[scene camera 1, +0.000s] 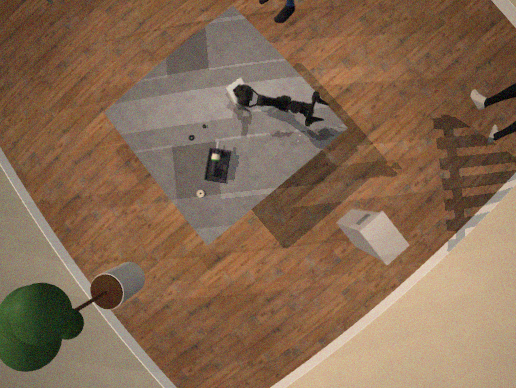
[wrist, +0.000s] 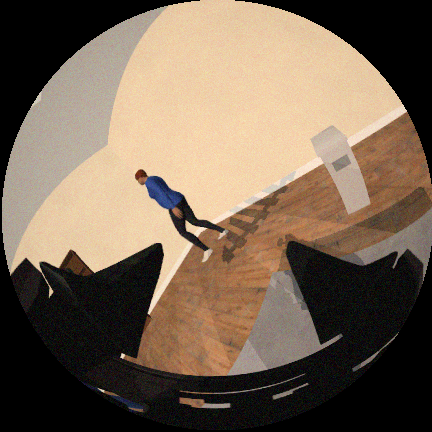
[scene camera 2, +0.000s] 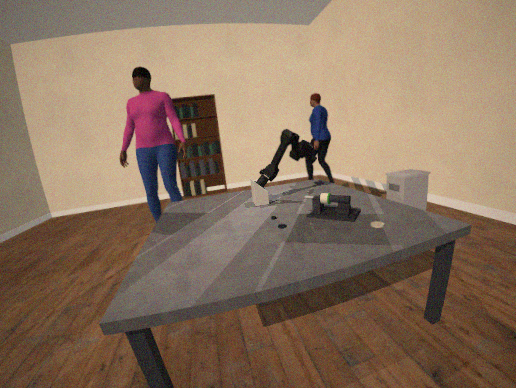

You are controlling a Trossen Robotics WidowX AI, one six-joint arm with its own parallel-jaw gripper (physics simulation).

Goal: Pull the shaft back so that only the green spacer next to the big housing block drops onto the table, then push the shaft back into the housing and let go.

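Where they show: gripper, between the fingertips: [scene camera 1: 326, 112] [wrist: 226, 249] [scene camera 2: 310, 151]; arm's base, origin of its link: [scene camera 1: 239, 91] [scene camera 2: 259, 185].
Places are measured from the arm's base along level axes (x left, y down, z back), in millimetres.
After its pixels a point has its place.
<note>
A dark fixture [scene camera 1: 210, 177] [scene camera 2: 356, 216] stands on the table. Its big housing block [scene camera 1: 220, 171] [scene camera 2: 341, 206] is at one end. A white spacer [scene camera 1: 215, 156] {x 235, y 12, z -396 mm} [scene camera 2: 323, 199] {x 214, y 36, z -415 mm} sits between the supports, with the thin green spacer [scene camera 1: 214, 160] {x 250, y 16, z -418 mm} [scene camera 2: 329, 198] {x 231, y 29, z -433 mm} at its side toward the housing block. The pale shaft [scene camera 1: 217, 144] {x 176, y 29, z -336 mm} [scene camera 2: 309, 198] {x 175, y 41, z -341 mm} sticks out at the opposite end. My gripper [scene camera 1: 325, 111] {x 501, y -152, z 259 mm} [wrist: 226, 249] {x 501, y -152, z 259 mm} is open and empty, high and well away from the fixture. The wrist view does not show the fixture. The shaft inside the housing is hidden.
Two small dark rings [scene camera 1: 189, 137] {x -29, y 111, z -458 mm} [scene camera 2: 273, 217] {x -24, y 107, z -336 mm} and a pale disc with a hole [scene camera 1: 198, 195] {x 337, y 108, z -669 mm} [scene camera 2: 372, 225] {x 309, y 110, z -651 mm} lie on the table [scene camera 1: 165, 115] {x -284, y 116, z -492 mm} [scene camera 2: 200, 265] {x -386, y 116, z -643 mm}. A white block [scene camera 1: 234, 86] {x -30, y -28, z -10 mm} [scene camera 2: 260, 195] {x -15, y 52, z -63 mm} stands at the arm's base. A grey cabinet [scene camera 1: 377, 237] [scene camera 2: 412, 190] [wrist: 350, 185] stands beyond the table.
</note>
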